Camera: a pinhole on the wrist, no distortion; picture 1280 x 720 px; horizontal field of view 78.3 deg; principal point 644.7 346.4 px. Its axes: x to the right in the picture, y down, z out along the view. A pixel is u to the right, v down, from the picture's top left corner.
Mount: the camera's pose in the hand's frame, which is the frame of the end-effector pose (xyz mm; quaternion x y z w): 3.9 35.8 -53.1 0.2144 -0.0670 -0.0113 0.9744
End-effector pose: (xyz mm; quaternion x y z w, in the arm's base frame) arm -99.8 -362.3 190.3 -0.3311 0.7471 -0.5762 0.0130
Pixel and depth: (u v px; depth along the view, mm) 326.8 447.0 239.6
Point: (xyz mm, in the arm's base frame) 77.9 -441.3 117.5
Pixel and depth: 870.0 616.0 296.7
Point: -29.8 -614.0 117.5
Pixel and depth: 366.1 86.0 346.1
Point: 204.9 -468.8 245.0
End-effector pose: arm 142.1 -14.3 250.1 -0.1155 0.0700 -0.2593 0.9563
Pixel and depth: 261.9 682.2 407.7
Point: 15.4 208.8 608.1
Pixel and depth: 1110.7 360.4 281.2
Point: 256.5 -111.7 477.0
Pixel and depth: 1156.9 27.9 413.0
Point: 236.6 -325.8 583.3
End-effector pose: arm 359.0 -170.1 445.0 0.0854 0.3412 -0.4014 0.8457
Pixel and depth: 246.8 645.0 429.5
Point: 440.7 -147.9 899.3
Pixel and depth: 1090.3 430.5 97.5
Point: 403.9 -216.2 450.0
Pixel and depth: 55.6 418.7 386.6
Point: 290.8 -127.8 877.3
